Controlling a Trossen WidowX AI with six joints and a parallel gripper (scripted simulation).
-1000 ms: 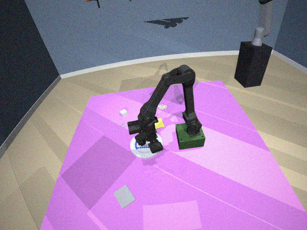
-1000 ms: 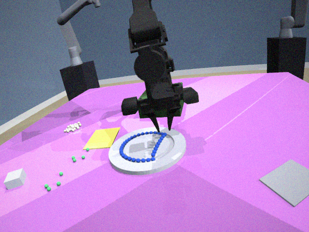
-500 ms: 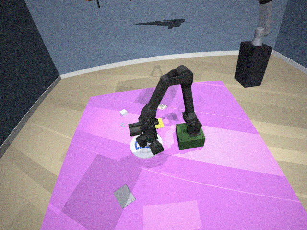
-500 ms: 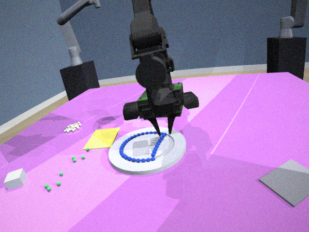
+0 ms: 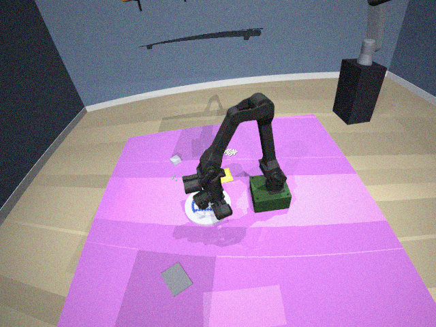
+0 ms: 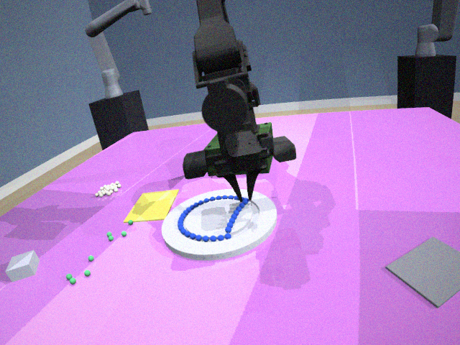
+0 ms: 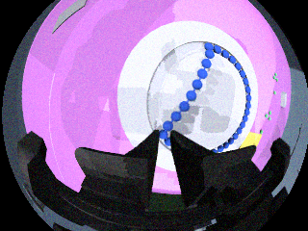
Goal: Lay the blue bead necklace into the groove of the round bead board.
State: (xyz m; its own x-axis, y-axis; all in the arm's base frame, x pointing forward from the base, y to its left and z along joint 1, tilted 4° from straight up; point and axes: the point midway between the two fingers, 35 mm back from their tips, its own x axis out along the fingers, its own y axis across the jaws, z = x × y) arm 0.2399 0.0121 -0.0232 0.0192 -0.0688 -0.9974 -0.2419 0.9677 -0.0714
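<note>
The round white bead board lies 4 cm ahead of my gripper tip, 4 cm to the right of it and 1 cm below it. From my gripper tip the other things lie so: yellow sheet (3 cm behind, 20 cm to the right, 1 cm below); then grey tile (19 cm ahead, 26 cm to the left, 1 cm below); then cube (19 cm ahead, 37 cm to the right).
</note>
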